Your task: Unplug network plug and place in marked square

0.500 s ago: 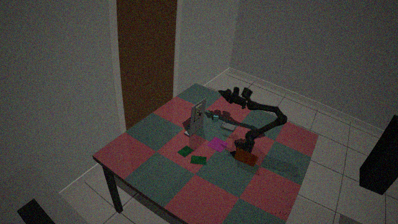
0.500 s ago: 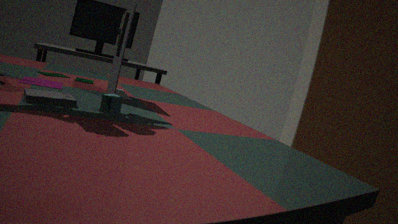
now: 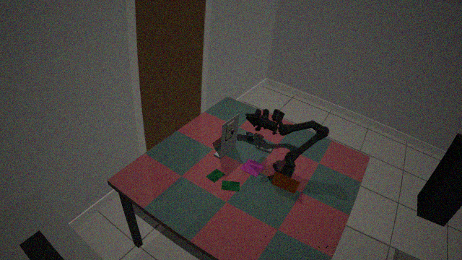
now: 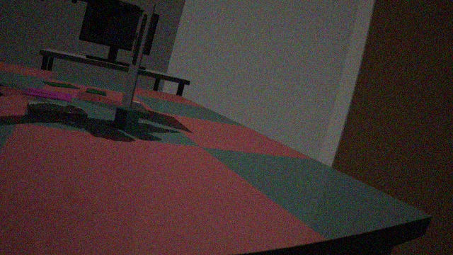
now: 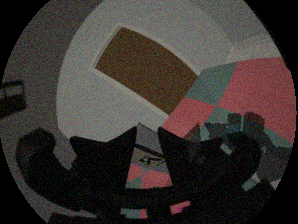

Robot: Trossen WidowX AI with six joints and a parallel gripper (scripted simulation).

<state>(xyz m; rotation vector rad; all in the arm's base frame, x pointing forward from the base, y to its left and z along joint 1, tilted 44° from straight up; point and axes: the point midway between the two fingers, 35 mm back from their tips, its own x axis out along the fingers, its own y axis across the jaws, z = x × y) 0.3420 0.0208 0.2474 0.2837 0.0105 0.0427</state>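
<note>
The panel is 140 mm below my gripper tip, 100 mm to the left of it and 60 mm ahead of it. The rest, counted from my gripper tip: teal cube 240 mm below, 120 mm to the right; flat grey block 250 mm below, 140 mm behind, 90 mm to the right.
</note>
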